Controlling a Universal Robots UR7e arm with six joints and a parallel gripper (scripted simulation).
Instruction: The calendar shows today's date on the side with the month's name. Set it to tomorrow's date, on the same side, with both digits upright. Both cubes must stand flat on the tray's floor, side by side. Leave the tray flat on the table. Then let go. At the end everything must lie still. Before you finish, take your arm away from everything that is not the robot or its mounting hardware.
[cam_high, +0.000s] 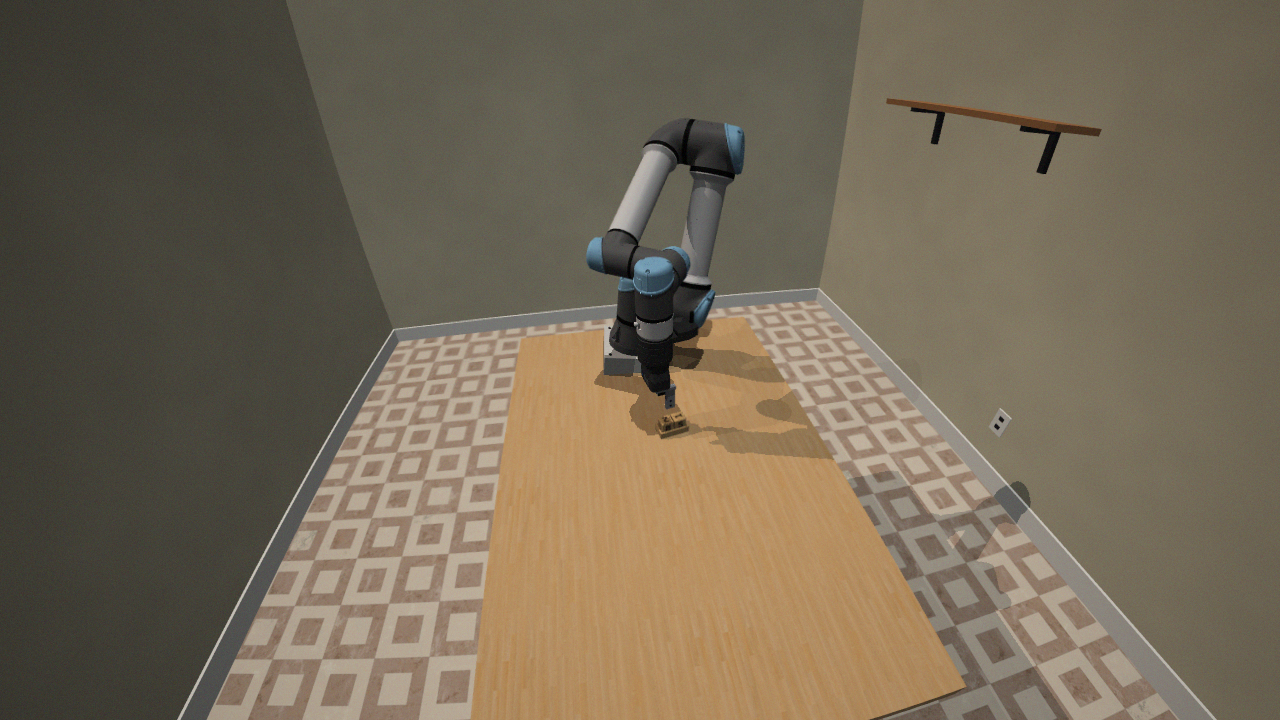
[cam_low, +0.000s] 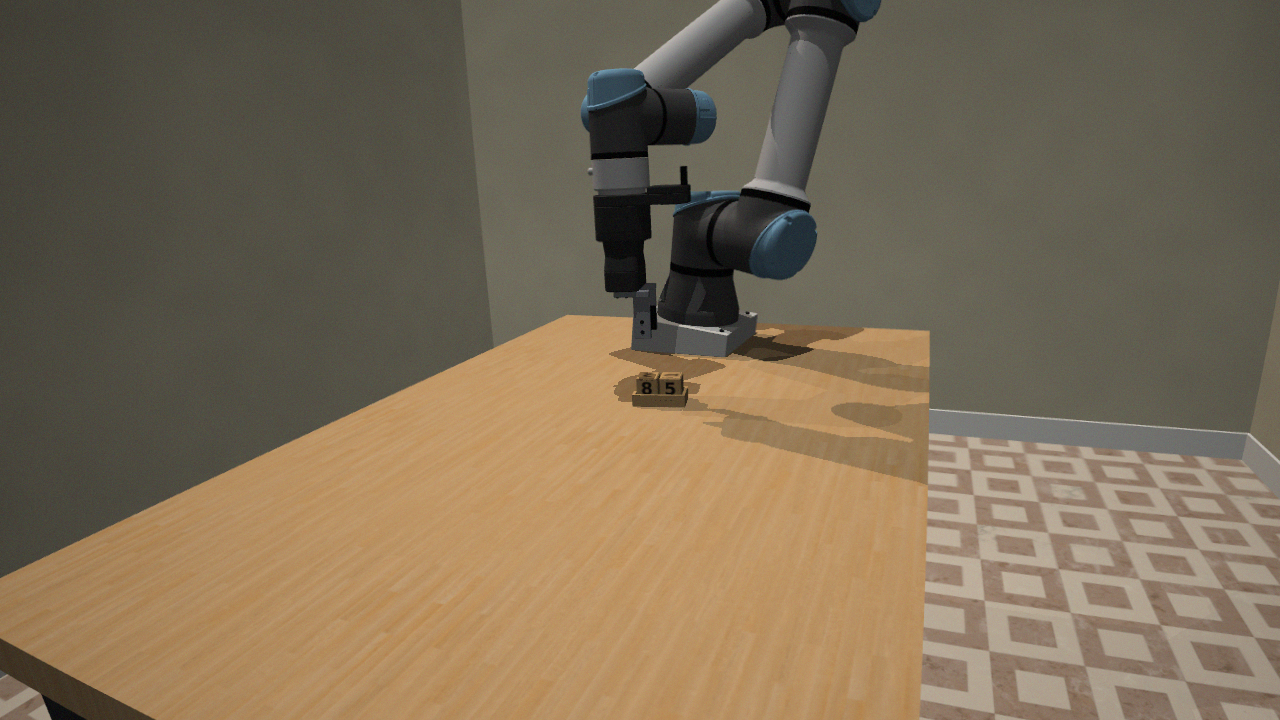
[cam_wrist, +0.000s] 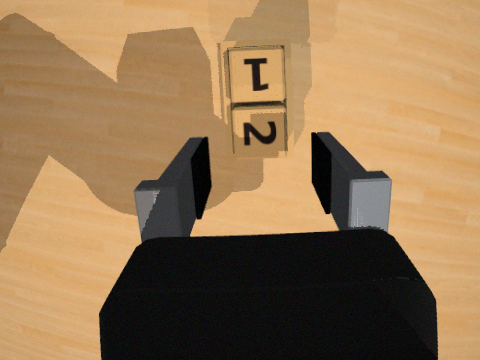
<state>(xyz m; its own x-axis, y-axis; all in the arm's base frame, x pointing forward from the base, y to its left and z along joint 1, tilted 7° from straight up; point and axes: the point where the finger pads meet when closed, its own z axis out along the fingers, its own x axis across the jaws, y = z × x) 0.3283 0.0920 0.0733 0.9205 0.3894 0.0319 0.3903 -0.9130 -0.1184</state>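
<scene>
My hand is 10 mm past the wooden digit cube, 30 mm to the right of it and 90 mm above it. The rest, counted from my hand: wooden tray 10 mm behind, 10 mm to the left, 110 mm below.
</scene>
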